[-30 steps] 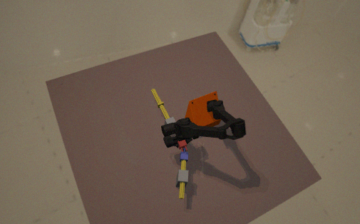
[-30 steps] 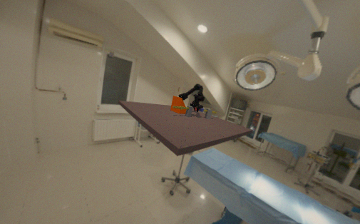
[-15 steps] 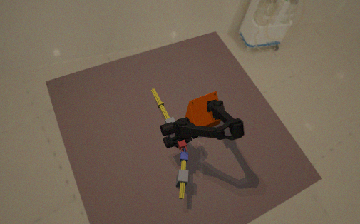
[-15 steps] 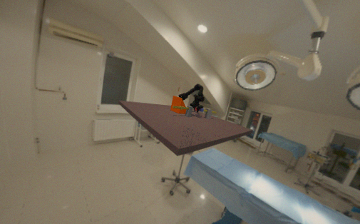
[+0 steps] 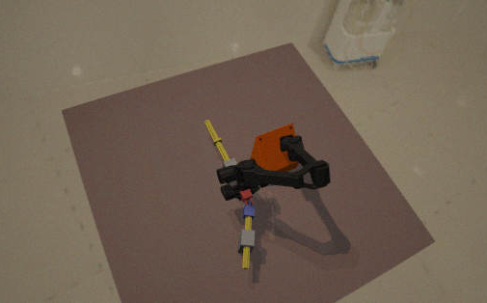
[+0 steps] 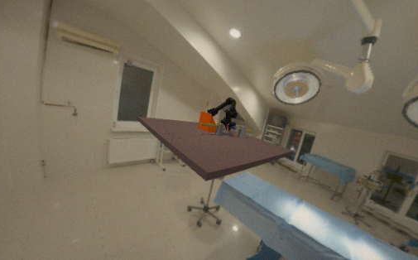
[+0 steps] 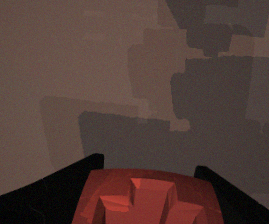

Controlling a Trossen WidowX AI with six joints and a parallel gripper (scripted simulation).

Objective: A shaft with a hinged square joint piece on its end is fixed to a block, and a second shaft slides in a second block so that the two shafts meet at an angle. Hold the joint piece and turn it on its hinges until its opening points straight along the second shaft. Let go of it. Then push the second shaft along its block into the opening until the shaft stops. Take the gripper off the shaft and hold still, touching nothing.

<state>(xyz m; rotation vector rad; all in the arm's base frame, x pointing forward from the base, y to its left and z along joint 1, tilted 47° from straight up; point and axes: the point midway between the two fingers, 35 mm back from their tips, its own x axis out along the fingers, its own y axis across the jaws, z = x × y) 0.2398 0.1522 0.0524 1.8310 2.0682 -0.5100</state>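
My gripper tip is now 40 mm below the red square joint piece and 10 mm to the right of it.
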